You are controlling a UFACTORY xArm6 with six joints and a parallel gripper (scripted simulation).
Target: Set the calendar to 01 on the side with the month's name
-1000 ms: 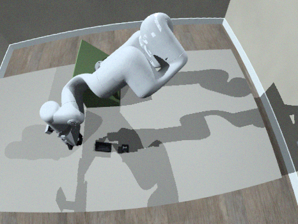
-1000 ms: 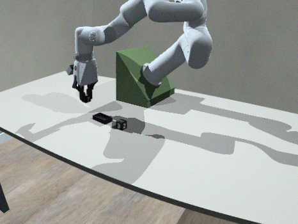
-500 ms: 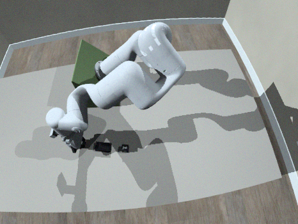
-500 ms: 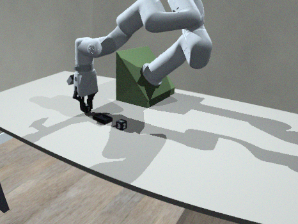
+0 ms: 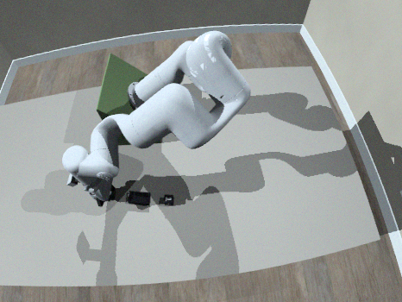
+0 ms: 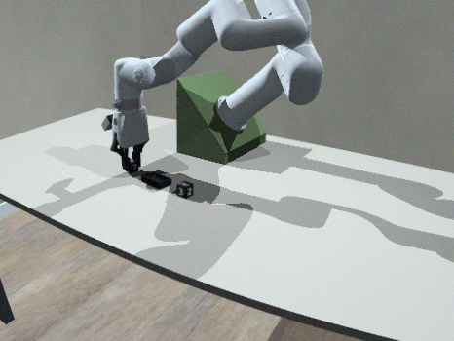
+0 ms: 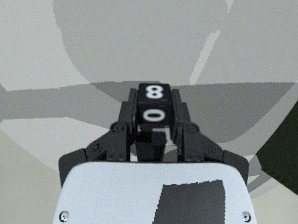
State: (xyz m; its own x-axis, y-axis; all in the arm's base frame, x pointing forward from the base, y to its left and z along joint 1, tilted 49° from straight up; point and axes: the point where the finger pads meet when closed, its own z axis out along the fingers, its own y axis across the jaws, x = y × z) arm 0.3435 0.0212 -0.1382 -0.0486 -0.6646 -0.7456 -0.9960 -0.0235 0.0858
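The black cube lies 1 cm below my hand. Round my hand: black tray (1 cm ahead, 11 cm to the left, 2 cm below).
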